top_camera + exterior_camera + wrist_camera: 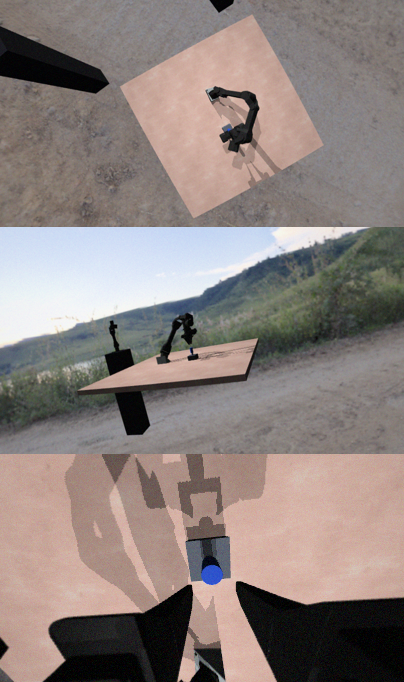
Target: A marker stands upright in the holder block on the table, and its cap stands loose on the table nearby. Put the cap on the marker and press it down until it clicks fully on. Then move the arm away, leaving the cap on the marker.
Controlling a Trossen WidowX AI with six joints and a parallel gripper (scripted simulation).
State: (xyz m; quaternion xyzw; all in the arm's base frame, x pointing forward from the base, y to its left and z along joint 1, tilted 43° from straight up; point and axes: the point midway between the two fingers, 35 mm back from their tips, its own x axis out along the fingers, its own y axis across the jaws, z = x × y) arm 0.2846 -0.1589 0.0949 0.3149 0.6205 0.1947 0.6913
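Right now my gripper tip is 50 mm above the blue cap. The rest, counted from my gripper tip: holder block 120 mm below.
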